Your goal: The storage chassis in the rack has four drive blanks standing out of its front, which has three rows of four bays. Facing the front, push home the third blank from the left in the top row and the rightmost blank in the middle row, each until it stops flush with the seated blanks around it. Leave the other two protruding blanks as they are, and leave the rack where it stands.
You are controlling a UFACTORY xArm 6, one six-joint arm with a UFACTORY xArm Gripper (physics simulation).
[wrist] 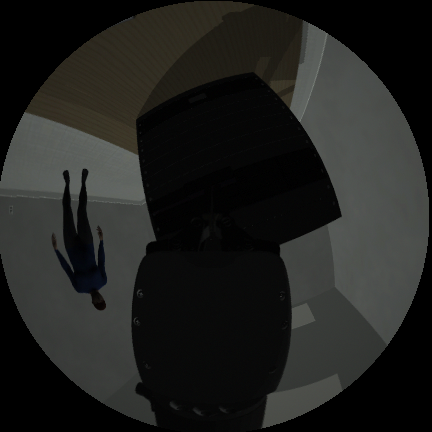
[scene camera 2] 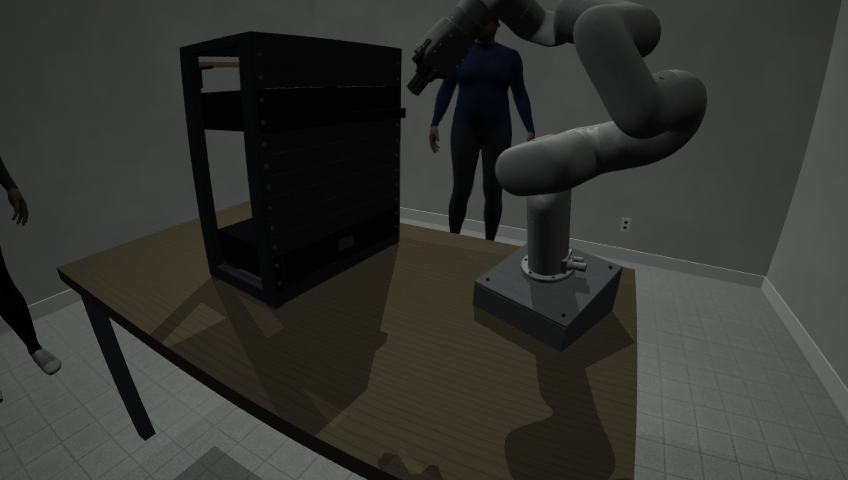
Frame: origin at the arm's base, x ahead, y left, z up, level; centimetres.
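Seen in the pictures: gripper, fingertip midpoint: [wrist: 212, 193] [scene camera 2: 412, 91]; arm's base, link origin: [scene camera 2: 547, 267].
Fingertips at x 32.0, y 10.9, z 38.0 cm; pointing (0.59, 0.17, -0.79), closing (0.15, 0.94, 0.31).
Pixels of each thing's middle, then the offset from my fingertips to it. "spot": a spot on its surface instead. Level surfaces: height alone.
- rack, body centre: [scene camera 2: 305, 158] [wrist: 224, 160] dy +4.4, dx +31.6, dz -17.8 cm
- storage chassis, surface spot: [scene camera 2: 333, 110] spot: dy +8.5, dx +16.0, dz -4.4 cm
- small dark piece, surface spot: [scene camera 2: 402, 113] spot: dy -16.3, dx +14.3, dz -6.3 cm
- wooden table, surface height: dz -47.7 cm
- dark unit with a small light label, surface spot: [scene camera 2: 345, 242] [wrist: 197, 97] spot: dy +4.4, dx +17.6, dz -38.7 cm
The rack [scene camera 2: 254, 148] [wrist: 322, 182] stands upright on the table. The storage chassis [scene camera 2: 333, 110] [wrist: 287, 173] is a very dark band in its upper part. In the scene view a small dark piece [scene camera 2: 402, 113] stands out at the chassis's right end; its row cannot be told. In the wrist view, where the rack appears upside down, faint dark shapes stand out near the fingertips. The individual blanks and bays are too dark to tell apart. My gripper [scene camera 2: 416, 90] [wrist: 212, 193] is shut and empty, tilted downward, near the rack's right end, above the protruding piece in the scene view. Contact cannot be judged.
The wooden table [scene camera 2: 440, 368] [wrist: 85, 65] carries the rack and the robot's base block [scene camera 2: 517, 321]. A dark unit with a small light label [scene camera 2: 345, 242] [wrist: 197, 98] sits low in the rack. A person in blue [scene camera 2: 486, 83] [wrist: 90, 265] stands behind the table.
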